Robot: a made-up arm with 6 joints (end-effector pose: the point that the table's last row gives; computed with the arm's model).
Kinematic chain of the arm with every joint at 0, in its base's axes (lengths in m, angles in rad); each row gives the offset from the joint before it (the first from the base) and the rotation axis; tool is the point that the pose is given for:
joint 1: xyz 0 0 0.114 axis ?
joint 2: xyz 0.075 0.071 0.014 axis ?
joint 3: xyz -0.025 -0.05 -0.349 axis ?
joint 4: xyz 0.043 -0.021 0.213 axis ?
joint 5: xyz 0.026 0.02 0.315 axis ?
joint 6: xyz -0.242 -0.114 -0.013 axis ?
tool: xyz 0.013 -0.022 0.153
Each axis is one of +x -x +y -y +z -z.
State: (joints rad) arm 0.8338 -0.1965 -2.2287 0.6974 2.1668 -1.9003
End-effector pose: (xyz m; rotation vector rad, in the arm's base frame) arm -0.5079 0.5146 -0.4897 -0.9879 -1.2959 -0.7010
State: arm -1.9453 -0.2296 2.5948 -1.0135 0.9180 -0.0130
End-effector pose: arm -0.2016 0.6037 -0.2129 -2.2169 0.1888 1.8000
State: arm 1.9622 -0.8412 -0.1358 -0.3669 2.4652 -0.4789
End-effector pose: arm 0.3403 0.1680 0.0489 2.1788 -2.0958 0.6200
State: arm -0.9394 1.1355 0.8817 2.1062 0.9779 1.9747
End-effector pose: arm -0.0906 0.6628 -0.1378 -0.3911 1.1155 -2.0955
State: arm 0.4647 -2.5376 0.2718 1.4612 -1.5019 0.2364
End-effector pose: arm 0.4682 0.0328 0.2336 -1.1220 -0.3962 -2.1368
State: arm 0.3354 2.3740 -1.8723 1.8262 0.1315 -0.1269
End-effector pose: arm -0.3216 0.2643 -0.0660 2.3418 -0.4188 -0.2156
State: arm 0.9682 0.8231 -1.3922 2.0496 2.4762 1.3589
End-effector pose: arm -0.0942 0.1190 0.1347 -2.6786 0.6932 0.5102
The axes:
joint 1: -z
joint 2: +x
joint 3: +y
joint 4: +y
joint 5: -x
joint 6: -x

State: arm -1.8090 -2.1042 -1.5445 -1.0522 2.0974 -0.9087
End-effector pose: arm 0.7482 -0.0716 0.4397 -1.3315 1.9322 -0.6409
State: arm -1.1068 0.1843 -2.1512 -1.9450 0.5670 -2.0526
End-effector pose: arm 0.2454 0.1640 -0.3907 -0.1939 1.8507 -0.7013
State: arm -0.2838 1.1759 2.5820 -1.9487 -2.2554 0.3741
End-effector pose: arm -0.0257 0.3092 -0.0859 2.7283 1.2860 -0.3061
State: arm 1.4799 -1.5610 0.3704 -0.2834 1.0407 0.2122
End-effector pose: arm 0.3954 0.0297 0.1126 -2.0473 2.0396 -0.3363
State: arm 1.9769 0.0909 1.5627 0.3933 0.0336 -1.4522
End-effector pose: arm -0.4476 -0.4872 -0.2173 -2.1102 -0.1105 1.7330
